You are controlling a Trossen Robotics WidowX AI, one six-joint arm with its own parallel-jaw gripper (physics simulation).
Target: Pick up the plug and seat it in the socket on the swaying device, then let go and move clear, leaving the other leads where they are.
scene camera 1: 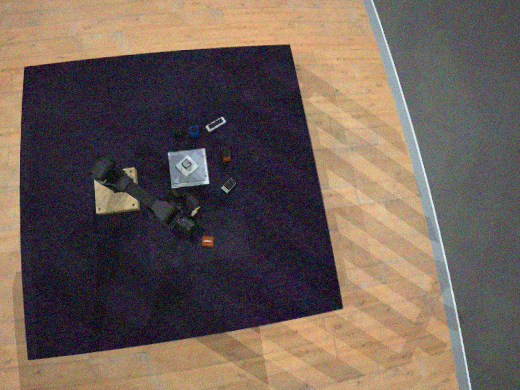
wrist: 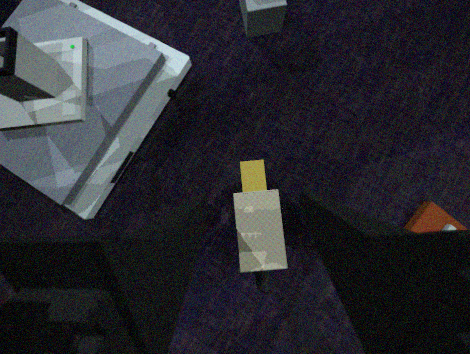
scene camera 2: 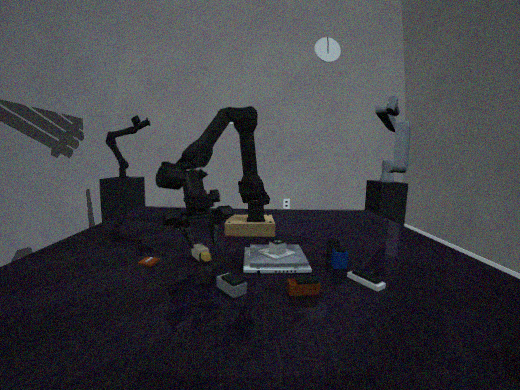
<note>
The gripper [scene camera 2: 203, 246] is open and holds nothing. Also in view: a plug [wrist: 261, 247]. Further things: a device [scene camera 1: 186, 166].
The gripper shows as well in the wrist view [wrist: 253, 198].
</note>
